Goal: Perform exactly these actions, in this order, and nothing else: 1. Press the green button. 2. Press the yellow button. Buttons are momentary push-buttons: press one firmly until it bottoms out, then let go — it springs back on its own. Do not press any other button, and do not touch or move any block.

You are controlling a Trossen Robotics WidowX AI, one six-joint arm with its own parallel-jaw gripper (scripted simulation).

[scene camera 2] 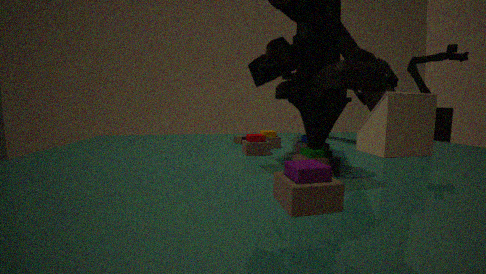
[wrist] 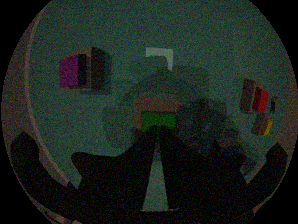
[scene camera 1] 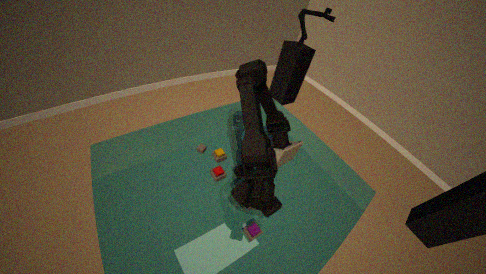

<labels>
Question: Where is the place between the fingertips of the gripper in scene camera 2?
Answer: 315,149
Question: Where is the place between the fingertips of the gripper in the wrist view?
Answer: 157,129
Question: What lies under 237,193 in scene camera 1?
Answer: The gripper.
</labels>
